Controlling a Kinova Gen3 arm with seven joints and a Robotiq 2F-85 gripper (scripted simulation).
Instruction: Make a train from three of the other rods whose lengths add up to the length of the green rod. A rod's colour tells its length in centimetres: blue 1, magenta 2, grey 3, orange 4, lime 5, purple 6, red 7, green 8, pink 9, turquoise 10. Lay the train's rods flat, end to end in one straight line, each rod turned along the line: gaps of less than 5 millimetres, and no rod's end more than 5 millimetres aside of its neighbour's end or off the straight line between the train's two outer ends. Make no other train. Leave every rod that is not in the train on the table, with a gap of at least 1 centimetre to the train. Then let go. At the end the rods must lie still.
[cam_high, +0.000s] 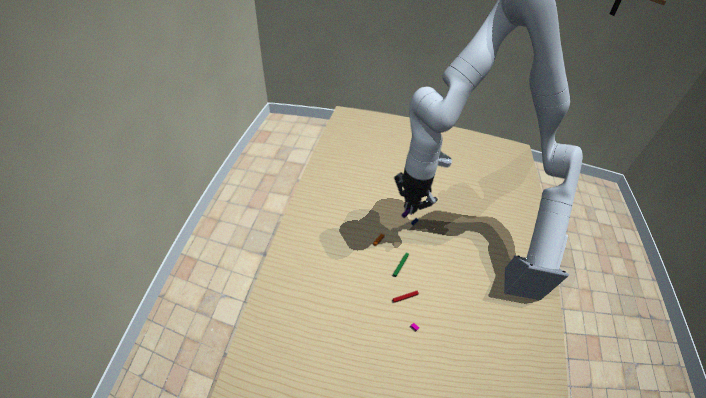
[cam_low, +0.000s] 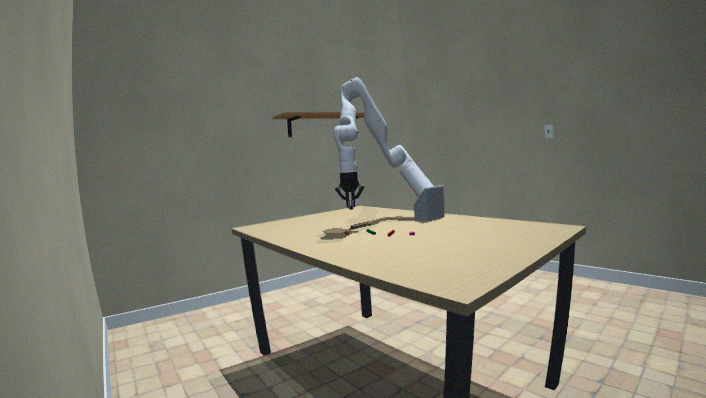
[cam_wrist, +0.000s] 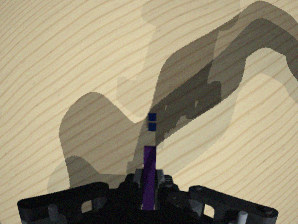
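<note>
My gripper is now 7 cm short of the orange rod, 5 cm to the right of it and 11 cm above it. The rest, counted from my hand: green rod 12 cm to the left, 11 cm below; then red rod 2 cm behind, 21 cm to the left, 11 cm below; then purple rod 1 cm below.
</note>
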